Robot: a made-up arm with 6 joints. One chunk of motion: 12 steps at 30 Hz.
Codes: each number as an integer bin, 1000 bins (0 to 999) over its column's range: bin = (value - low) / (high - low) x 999, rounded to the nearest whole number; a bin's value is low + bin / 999 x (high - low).
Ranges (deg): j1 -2.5..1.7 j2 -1..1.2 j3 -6.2..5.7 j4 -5.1..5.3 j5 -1.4..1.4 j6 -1.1..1
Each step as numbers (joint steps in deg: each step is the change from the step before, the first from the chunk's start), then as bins.
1 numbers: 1.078 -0.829 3.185 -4.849 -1.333 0.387
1 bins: 851 78 788 24 24 707
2 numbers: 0.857 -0.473 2.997 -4.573 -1.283 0.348
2 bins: 798 239 772 51 42 689
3 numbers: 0.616 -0.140 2.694 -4.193 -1.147 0.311
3 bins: 741 391 747 87 90 671
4 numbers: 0.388 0.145 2.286 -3.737 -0.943 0.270
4 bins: 687 520 712 131 163 652
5 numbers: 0.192 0.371 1.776 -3.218 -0.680 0.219
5 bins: 640 623 670 181 257 627
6 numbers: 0.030 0.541 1.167 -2.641 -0.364 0.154
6 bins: 602 700 618 236 370 597
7 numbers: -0.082 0.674 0.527 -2.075 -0.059 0.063
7 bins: 575 760 565 291 478 553
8 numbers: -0.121 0.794 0.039 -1.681 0.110 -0.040
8 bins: 566 815 524 328 539 504
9 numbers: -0.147 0.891 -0.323 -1.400 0.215 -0.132
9 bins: 560 859 493 355 576 460
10 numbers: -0.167 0.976 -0.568 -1.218 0.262 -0.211
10 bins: 555 897 473 373 593 423
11 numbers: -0.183 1.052 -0.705 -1.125 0.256 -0.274
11 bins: 551 932 461 382 591 393
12 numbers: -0.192 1.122 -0.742 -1.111 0.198 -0.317
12 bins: 549 964 458 383 570 372
